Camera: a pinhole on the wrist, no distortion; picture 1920 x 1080 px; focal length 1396.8 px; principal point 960.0 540.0 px. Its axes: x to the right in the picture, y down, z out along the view. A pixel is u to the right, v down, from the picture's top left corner.
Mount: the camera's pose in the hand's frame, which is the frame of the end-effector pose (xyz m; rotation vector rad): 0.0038 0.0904 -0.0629 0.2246 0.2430 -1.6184
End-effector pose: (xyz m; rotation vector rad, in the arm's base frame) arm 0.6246 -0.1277 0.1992 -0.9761 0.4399 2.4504
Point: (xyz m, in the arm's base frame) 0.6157 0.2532 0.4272
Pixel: 1667.5 450.4
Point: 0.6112 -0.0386 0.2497
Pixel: 1745.5 551.9
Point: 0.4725 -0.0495 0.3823
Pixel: 790.5 470.2
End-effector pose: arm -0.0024 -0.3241 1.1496 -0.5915 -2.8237 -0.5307
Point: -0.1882 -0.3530 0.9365
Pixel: 1638.3 977.2
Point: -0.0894 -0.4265 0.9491
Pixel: outside the picture
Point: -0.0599 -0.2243 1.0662
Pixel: 921.8 967.8
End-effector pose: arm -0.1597 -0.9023 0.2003 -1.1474 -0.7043 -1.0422
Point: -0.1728 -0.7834 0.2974
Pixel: 1344.3 809.3
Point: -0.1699 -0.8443 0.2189
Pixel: 1558.5 494.4
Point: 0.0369 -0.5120 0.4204
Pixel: 414.5 942.0
